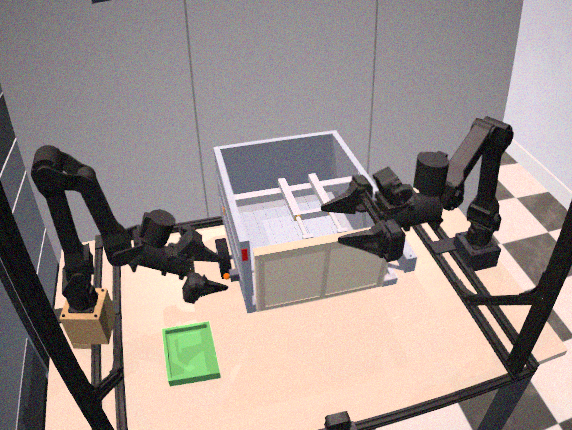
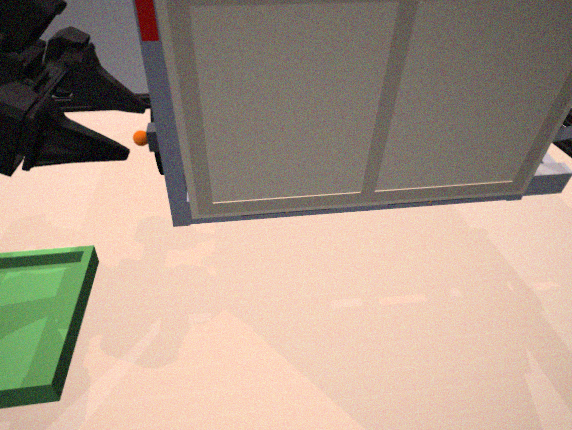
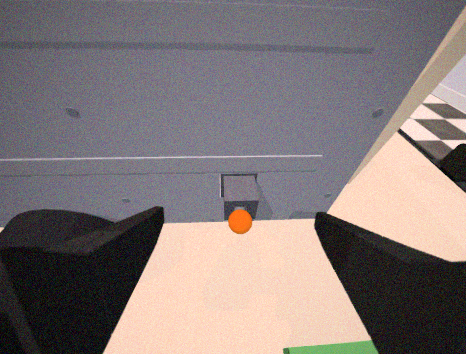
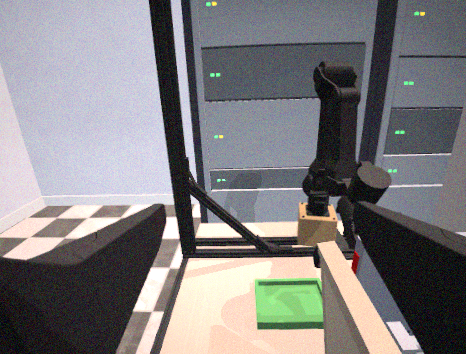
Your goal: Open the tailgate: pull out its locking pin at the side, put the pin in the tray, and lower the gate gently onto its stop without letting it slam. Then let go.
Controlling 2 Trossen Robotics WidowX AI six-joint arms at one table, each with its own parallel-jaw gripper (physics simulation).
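Where they show: left gripper, fingertip midpoint: (image 1: 225,274) (image 2: 138,130) (image 3: 240,216); right gripper, fingertip midpoint: (image 1: 329,223) (image 4: 258,211); left arm's base, link origin: (image 1: 83,303) (image 4: 317,211); right arm's base, link origin: (image 1: 478,240).
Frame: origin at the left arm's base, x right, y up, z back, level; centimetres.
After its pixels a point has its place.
Observation:
The locking pin's orange knob (image 1: 226,276) @(x -6.6, y 1.3, z -33.8 cm) (image 2: 140,138) @(x -6.4, y 1.1, z -34.0 cm) (image 3: 240,221) @(x -7.0, y 1.4, z -33.4 cm) sticks out of a grey block low on the truck bed's left side. The pale tailgate (image 1: 295,280) @(x 2.1, y 7.5, z -48.9 cm) (image 2: 290,100) @(x 2.4, y 9.0, z -48.5 cm) (image 4: 350,295) @(x 3.4, y 17.7, z -48.1 cm) stands upright. My left gripper (image 1: 223,273) @(x -7.1, y 1.6, z -33.6 cm) (image 2: 138,131) @(x -7.1, y 1.6, z -33.6 cm) (image 3: 240,216) @(x -7.1, y 1.6, z -33.6 cm) is open, its fingers on either side of the knob and apart from it. My right gripper (image 1: 331,224) @(x 10.2, y 28.3, z -54.2 cm) (image 4: 258,211) @(x 10.2, y 28.3, z -54.2 cm) is open at the gate's top edge, one finger over the bed and one on the gate's outer side. Whether it touches is unclear. The green tray (image 1: 195,381) @(x 14.4, y -10.5, z -26.3 cm) (image 2: 77,325) @(x 6.7, y -10.3, z -30.6 cm) (image 4: 290,325) @(x 6.8, y -9.7, z -30.6 cm) lies at the front left.
The grey truck bed (image 1: 230,200) @(x -13.8, y 17.1, z -35.8 cm) stands behind the gate, with white bars (image 1: 287,195) @(x -13.5, y 17.9, z -48.3 cm) inside. A grey bracket (image 1: 410,262) @(x 1.7, y 10.2, z -73.1 cm) projects at its right. Black frame rails (image 1: 118,345) @(x 5.2, y -9.0, z -7.4 cm) and posts (image 1: 545,270) @(x 17.2, y 19.7, z -96.1 cm) border the table. The left arm's wooden base block (image 1: 85,332) @(x 5.0, y -4.6, z -0.3 cm) stands at the left edge.

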